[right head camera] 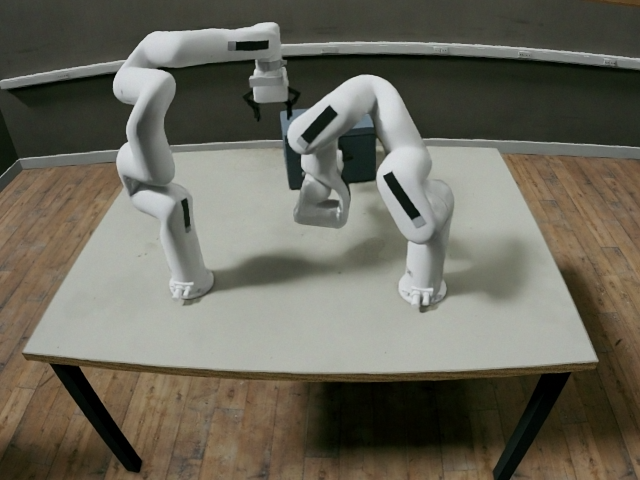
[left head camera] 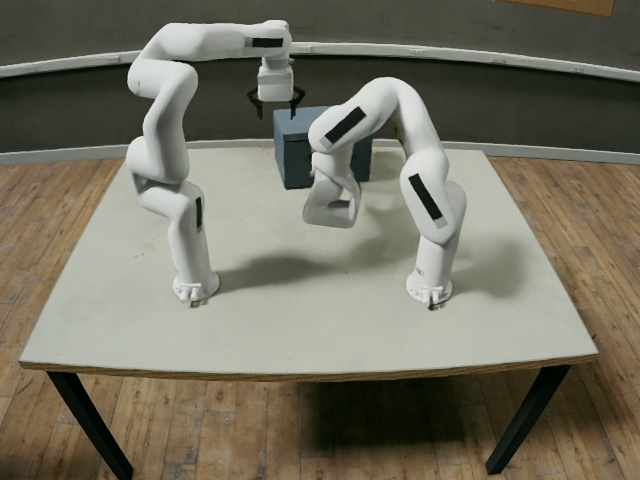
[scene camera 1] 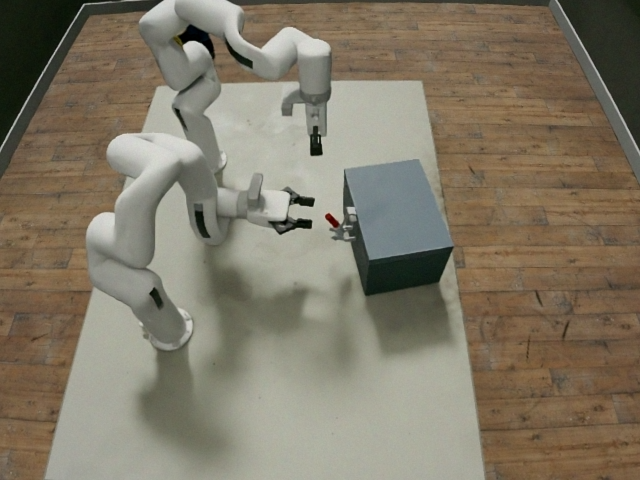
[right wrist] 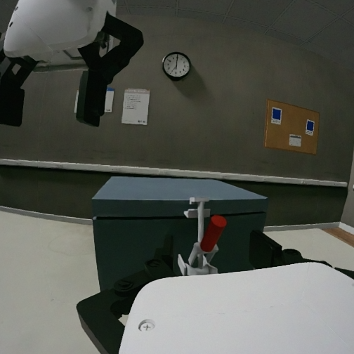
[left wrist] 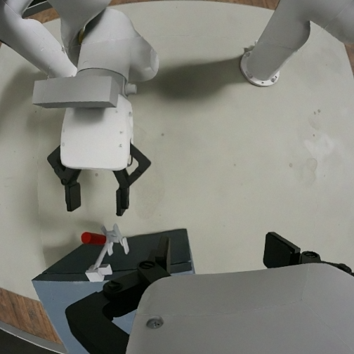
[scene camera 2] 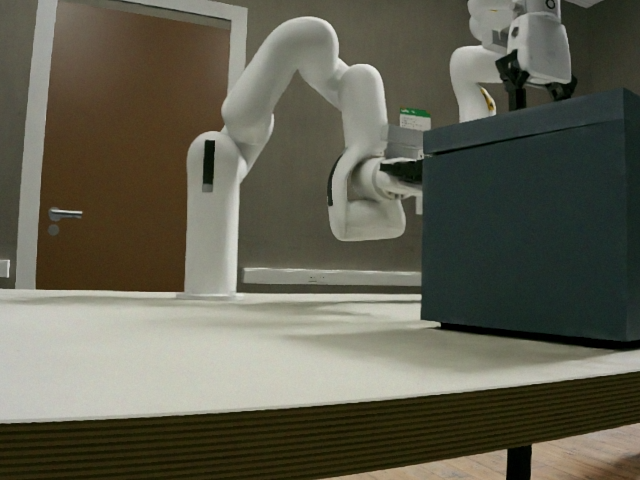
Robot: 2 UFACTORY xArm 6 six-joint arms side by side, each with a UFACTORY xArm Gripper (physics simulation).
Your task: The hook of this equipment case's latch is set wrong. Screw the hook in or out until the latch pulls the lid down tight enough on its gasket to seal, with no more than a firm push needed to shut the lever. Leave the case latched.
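Pixels of known places: left gripper, between the fingertips: (right head camera: 273,119) (left head camera: 276,118) (scene camera 1: 316,142); right gripper, between the fingertips: (scene camera 1: 313,213); left arm's base, origin of its link: (right head camera: 191,283) (left head camera: 196,284) (scene camera 1: 209,162); right arm's base, origin of its link: (right head camera: 422,288) (left head camera: 429,287) (scene camera 1: 171,329) (scene camera 2: 209,299).
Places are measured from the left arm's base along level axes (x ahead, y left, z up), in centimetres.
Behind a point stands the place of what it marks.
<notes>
The blue-grey case (left head camera: 297,167) @(x 48.3, y -25.0, z 8.5 cm) (right head camera: 361,155) @(x 53.1, y -44.9, z 10.7 cm) (scene camera 1: 398,206) @(x 62.0, y -33.0, z 20.8 cm) (scene camera 2: 516,232) @(x 65.8, y -47.0, z 9.5 cm) (right wrist: 130,245) has its lid down, with a dark seam below it. The latch's red-handled lever (scene camera 1: 331,220) @(x 44.5, y -37.5, z 19.8 cm) (left wrist: 93,238) (right wrist: 213,233) stands out from the case front. The pale hook rod (left wrist: 101,256) (right wrist: 201,222) runs up to the lid catch (left wrist: 98,273) (right wrist: 195,214); whether it bears there is unclear. My right gripper (scene camera 1: 312,212) @(x 39.6, y -35.3, z 19.8 cm) (left wrist: 96,211) is open, pointing at the latch from a short distance. My left gripper (left head camera: 276,117) @(x 39.9, y -19.3, z 29.9 cm) (right head camera: 273,118) @(x 39.9, y -19.3, z 29.9 cm) (scene camera 1: 315,149) @(x 39.9, y -19.3, z 29.9 cm) (right wrist: 43,124) is open, pointing down, higher and beside the case.
Both arms stand on the pale table (left head camera: 310,335) @(x -16.4, y -30.9, z 0.0 cm) (scene camera 1: 289,413) @(x 35.8, y -82.8, z 0.0 cm). The case stands near the table's far edge in the head camera views. The right arm hides the latch in the left head camera view. The left gripper hangs close to the right gripper's side, above it.
</notes>
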